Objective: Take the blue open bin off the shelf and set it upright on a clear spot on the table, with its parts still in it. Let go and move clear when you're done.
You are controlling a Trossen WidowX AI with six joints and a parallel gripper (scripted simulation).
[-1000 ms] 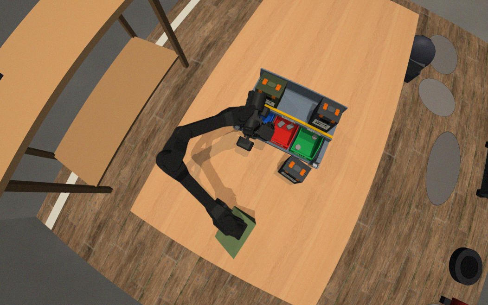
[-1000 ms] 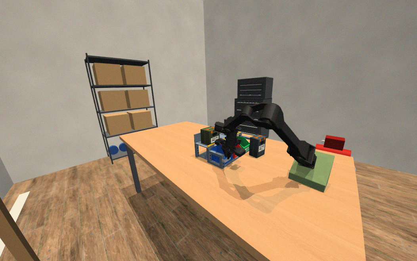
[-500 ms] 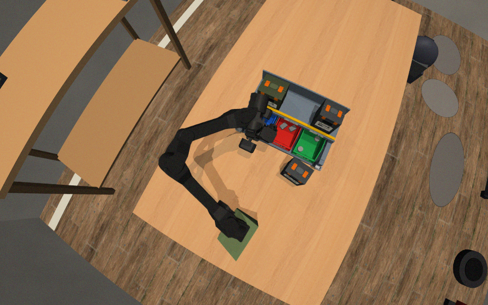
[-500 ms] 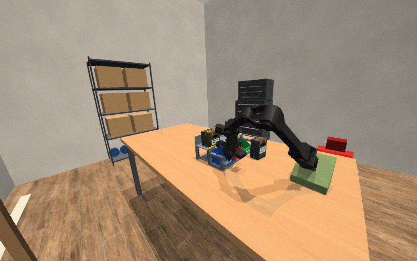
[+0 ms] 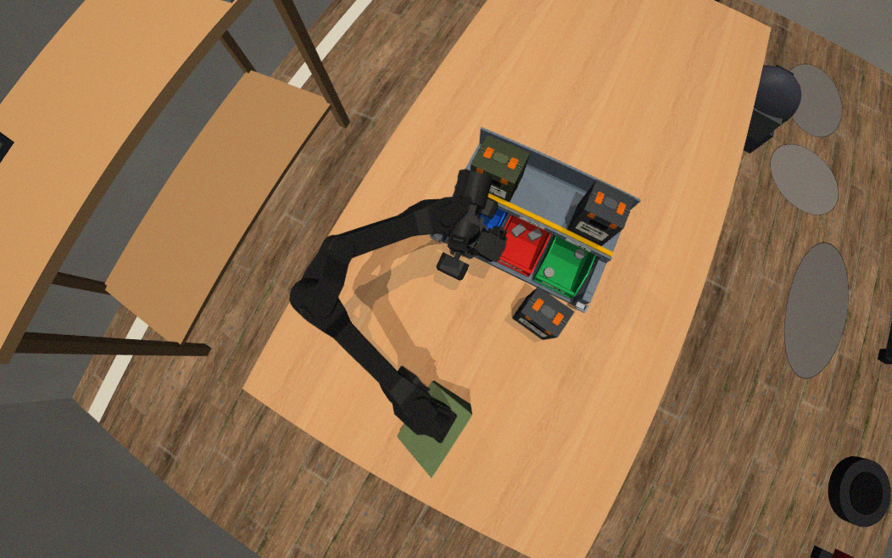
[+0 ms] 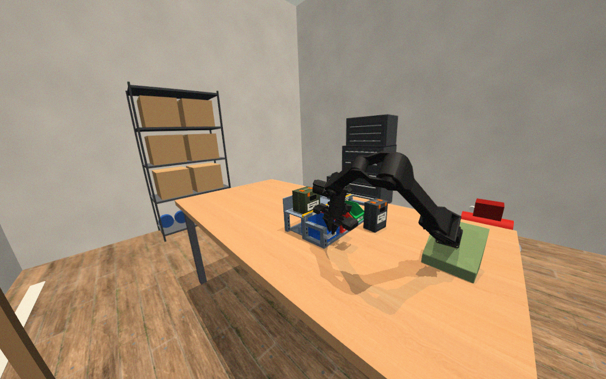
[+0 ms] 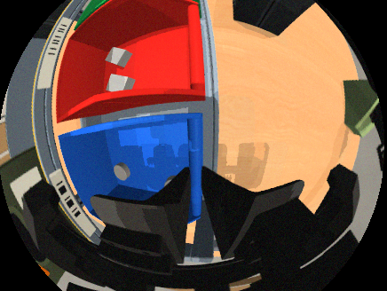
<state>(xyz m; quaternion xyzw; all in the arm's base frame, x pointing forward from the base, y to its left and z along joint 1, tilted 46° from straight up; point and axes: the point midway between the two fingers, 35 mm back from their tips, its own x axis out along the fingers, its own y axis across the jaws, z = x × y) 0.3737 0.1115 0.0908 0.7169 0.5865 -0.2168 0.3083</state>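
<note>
Right now my hand is 70 mm short of the blue open bin and 20 mm above it. From my hand the other things lie so: olive case 140 mm ahead, 90 mm above, 10 mm to the left; then red bin 110 mm to the right, 70 mm ahead, 20 mm below; then green bin 220 mm to the right, 70 mm ahead, 20 mm below.
</note>
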